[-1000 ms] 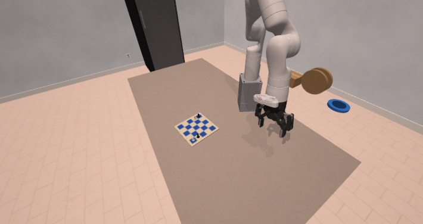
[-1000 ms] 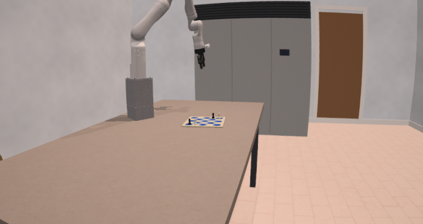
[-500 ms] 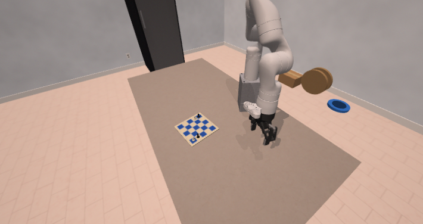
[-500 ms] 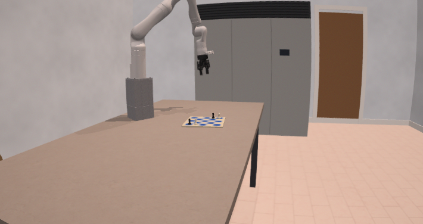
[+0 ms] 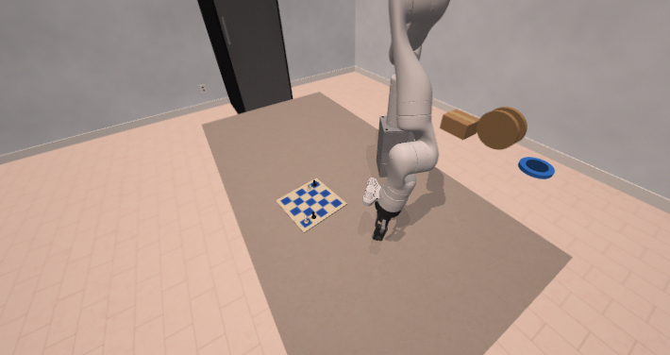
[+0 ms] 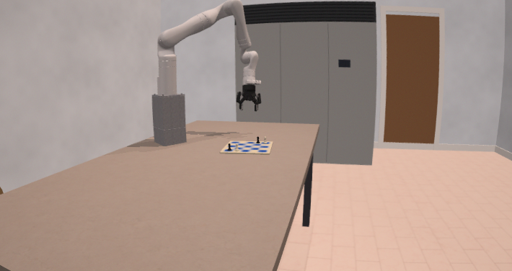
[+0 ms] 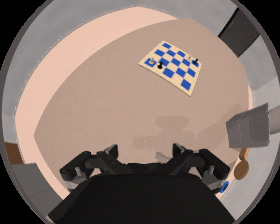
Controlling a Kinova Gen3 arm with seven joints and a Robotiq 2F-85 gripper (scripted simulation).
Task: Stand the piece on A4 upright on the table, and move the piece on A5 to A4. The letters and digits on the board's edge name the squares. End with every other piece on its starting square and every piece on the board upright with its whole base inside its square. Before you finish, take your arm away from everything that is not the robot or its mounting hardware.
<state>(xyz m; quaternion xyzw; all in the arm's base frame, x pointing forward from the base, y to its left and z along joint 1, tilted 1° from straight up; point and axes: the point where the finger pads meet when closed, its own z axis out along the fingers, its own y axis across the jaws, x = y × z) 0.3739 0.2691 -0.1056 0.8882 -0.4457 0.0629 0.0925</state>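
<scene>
The cream chessboard is 60 mm ahead of my hand, 330 mm to the right of it and 130 mm below it.
</scene>
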